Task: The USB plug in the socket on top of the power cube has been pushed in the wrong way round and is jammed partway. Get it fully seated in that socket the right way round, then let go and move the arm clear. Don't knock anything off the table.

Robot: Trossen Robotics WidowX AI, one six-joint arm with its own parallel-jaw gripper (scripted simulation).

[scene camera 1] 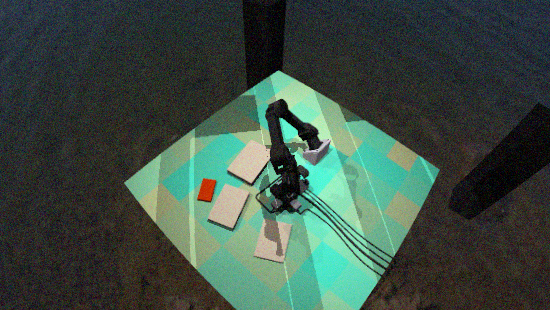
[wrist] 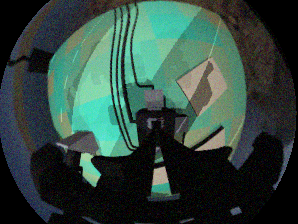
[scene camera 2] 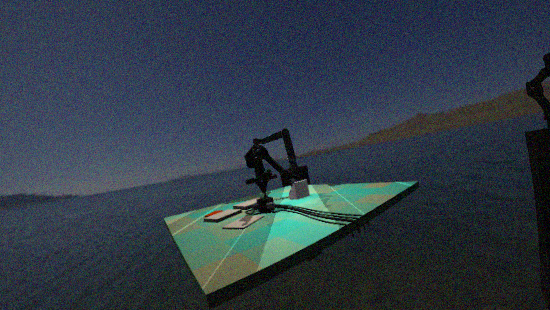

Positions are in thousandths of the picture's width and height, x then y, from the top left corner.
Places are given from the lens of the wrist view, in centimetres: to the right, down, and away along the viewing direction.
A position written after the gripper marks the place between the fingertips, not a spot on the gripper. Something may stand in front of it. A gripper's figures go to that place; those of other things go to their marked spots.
gripper (wrist: 529, 592): 1, 3, 10
power cube (wrist: 478, 520): -1, 1, 12
